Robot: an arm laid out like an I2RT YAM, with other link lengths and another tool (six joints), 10 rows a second.
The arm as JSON. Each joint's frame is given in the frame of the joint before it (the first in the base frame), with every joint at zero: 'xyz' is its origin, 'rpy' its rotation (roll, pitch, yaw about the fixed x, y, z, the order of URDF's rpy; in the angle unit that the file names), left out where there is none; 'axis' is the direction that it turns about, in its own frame. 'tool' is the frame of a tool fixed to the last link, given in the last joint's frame.
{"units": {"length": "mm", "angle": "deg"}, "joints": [
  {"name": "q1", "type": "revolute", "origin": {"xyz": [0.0, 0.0, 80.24]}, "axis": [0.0, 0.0, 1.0]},
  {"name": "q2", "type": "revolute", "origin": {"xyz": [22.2, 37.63, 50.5]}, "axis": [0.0, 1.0, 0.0]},
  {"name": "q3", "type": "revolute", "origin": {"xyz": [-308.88, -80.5, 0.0]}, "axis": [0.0, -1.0, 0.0]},
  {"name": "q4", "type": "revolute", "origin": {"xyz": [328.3, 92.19, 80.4]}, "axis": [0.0, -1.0, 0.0]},
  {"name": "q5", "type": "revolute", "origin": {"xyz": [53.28, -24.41, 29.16]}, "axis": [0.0, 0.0, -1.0]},
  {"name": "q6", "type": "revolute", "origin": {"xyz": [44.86, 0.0, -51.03]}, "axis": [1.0, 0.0, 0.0]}
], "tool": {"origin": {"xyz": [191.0, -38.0, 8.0], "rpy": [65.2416, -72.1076, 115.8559]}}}
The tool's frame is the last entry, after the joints.
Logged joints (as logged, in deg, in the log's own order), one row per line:
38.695 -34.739 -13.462 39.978 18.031 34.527
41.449 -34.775 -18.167 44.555 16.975 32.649
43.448 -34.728 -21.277 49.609 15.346 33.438
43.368 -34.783 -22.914 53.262 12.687 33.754
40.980 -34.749 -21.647 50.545 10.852 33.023
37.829 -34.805 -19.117 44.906 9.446 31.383
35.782 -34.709 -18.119 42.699 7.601 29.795
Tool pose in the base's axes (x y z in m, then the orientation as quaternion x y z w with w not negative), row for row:
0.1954 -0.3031 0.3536 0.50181 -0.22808 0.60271 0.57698
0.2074 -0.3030 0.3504 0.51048 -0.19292 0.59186 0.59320
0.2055 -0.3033 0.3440 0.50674 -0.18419 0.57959 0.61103
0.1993 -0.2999 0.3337 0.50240 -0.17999 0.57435 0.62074
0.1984 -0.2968 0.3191 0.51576 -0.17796 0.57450 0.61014
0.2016 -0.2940 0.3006 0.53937 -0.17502 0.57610 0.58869
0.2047 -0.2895 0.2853 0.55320 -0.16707 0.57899 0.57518
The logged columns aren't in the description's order. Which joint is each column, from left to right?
Columns, left to right: q2, q1, q6, q4, q3, q5.
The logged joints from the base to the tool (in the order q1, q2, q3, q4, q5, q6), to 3 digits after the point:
-34.739 38.695 18.031 39.978 34.527 -13.462
-34.775 41.449 16.975 44.555 32.649 -18.167
-34.728 43.448 15.346 49.609 33.438 -21.277
-34.783 43.368 12.687 53.262 33.754 -22.914
-34.749 40.980 10.852 50.545 33.023 -21.647
-34.805 37.829 9.446 44.906 31.383 -19.117
-34.709 35.782 7.601 42.699 29.795 -18.119

